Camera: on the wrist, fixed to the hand. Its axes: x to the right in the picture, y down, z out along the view.
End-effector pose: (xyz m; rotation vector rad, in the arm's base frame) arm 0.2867 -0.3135 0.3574 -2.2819 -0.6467 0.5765
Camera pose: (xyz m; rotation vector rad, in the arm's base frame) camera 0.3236 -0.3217 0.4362 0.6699 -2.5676 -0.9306
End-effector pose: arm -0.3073 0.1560 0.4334 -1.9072 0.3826 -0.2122
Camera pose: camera -0.3198 0.0992 0.4986 0.5749 2.3852 1.5142
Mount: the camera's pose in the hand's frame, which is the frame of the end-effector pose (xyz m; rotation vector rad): 0.0066 -0.0404 -0.0772 -0.1768 -0.1062 -3.1314
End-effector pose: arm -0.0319 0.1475 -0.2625 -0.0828 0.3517 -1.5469
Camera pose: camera -0.0919 0.1526 -0.3258 0.4937 0.0479 1.5445
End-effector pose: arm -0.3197 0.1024 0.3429 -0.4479 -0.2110 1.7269
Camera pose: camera -0.2528 0.1091 0.2871 0.1794 -0.5670 -1.3591
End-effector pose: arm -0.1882 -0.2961 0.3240 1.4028 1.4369 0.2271
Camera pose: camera -0.2691 -0.2631 0.3228 -1.8011 1.6220 -1.4833
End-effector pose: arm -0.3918 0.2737 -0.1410 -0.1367 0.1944 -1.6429
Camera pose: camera -0.4476 0.2735 -0.2082 0.3285 0.0930 1.4714
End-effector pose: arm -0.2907 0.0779 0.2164 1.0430 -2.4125 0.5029
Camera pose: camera -0.2439 0.0863 0.2897 2.4634 1.0170 -0.8280
